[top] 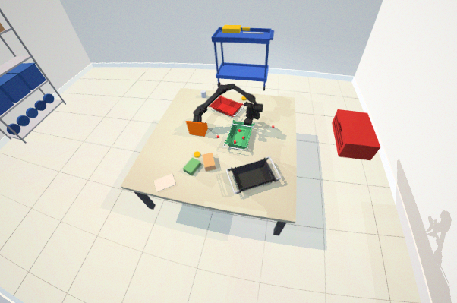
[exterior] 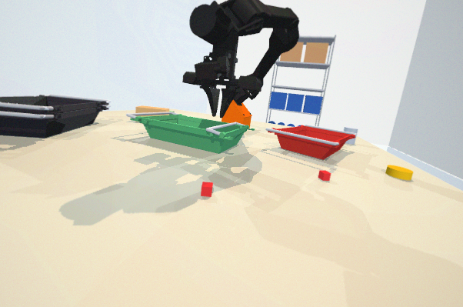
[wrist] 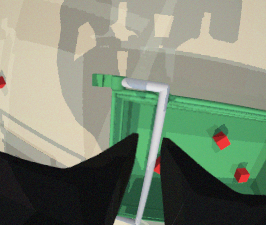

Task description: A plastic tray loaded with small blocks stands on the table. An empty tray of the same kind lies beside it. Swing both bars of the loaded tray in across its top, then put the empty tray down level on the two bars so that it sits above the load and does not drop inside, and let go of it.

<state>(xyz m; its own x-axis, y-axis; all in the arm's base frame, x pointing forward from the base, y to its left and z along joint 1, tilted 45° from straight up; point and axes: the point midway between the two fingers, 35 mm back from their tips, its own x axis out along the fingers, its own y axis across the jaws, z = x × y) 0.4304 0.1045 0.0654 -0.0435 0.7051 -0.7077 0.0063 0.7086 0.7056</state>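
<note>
Now: gripper tip 28 cm past the red tray, 24 cm to the right of it and 5 cm above it. Also, from my gripper tip: peach block 42 cm to the right, 23 cm behind, 6 cm below; green block 48 cm to the right, 35 cm behind, 7 cm below; pale card 66 cm to the right, 50 cm behind, 9 cm below.
</note>
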